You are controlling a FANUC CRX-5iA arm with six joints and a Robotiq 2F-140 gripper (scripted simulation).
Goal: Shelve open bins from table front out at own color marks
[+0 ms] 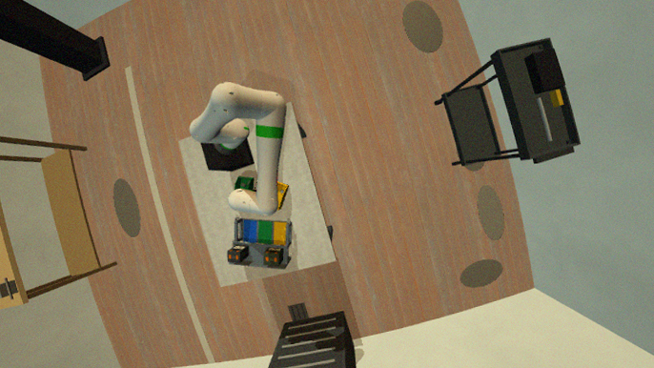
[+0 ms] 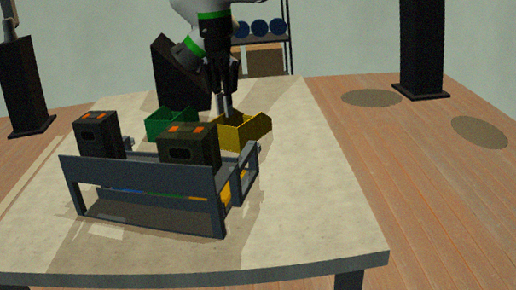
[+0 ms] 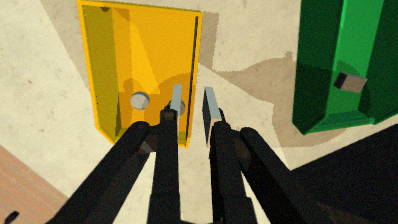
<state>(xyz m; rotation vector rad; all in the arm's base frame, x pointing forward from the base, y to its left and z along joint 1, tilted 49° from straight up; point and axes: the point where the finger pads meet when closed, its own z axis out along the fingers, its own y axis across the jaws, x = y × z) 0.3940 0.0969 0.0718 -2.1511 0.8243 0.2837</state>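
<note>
Right now the yellow bin is 3 cm ahead of my hand, 4 cm to the left of it and 6 cm below it. The rest, counted from my hand: green bin (9 cm behind, 17 cm to the right, 6 cm below).
</note>
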